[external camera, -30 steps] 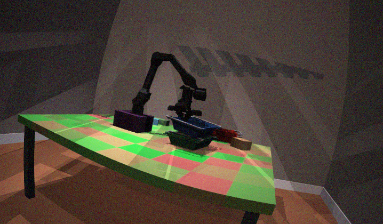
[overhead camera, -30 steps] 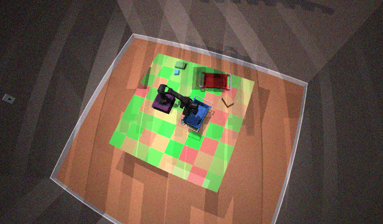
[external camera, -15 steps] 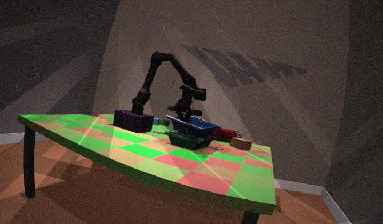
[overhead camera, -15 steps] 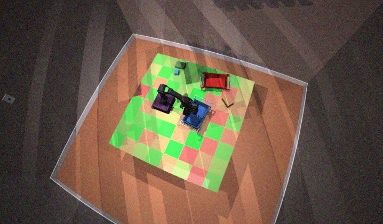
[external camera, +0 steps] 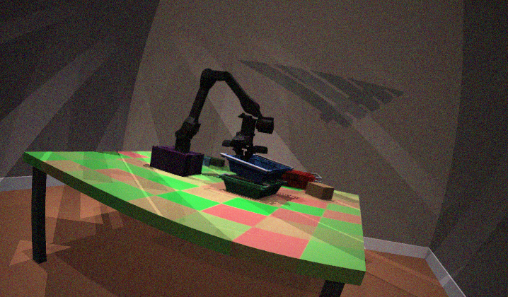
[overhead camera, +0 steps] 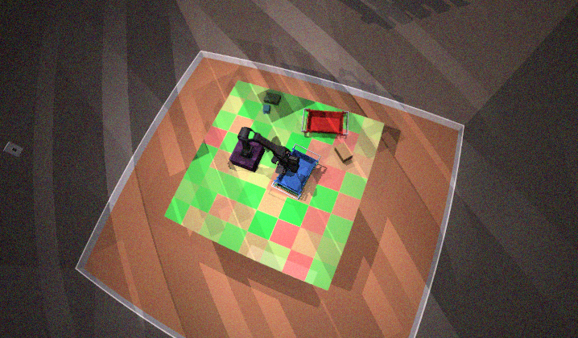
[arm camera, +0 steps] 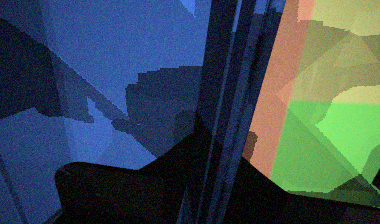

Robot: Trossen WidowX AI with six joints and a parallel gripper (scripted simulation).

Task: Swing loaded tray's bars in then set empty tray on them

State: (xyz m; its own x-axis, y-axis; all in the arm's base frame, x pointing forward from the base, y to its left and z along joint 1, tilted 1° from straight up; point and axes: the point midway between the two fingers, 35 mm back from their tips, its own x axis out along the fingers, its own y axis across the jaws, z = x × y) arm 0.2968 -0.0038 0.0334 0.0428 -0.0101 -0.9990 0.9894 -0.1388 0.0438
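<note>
The blue tray lies 8 cm ahead of my gripper tip, 2 cm above it and 1 cm to the right of it. Also, from my gripper tip: small blue block 44 cm to the left, 35 cm behind, 7 cm below; green block 56 cm to the left, 34 cm behind, 7 cm below; brown block 34 cm ahead, 26 cm to the left, 6 cm below.
</note>
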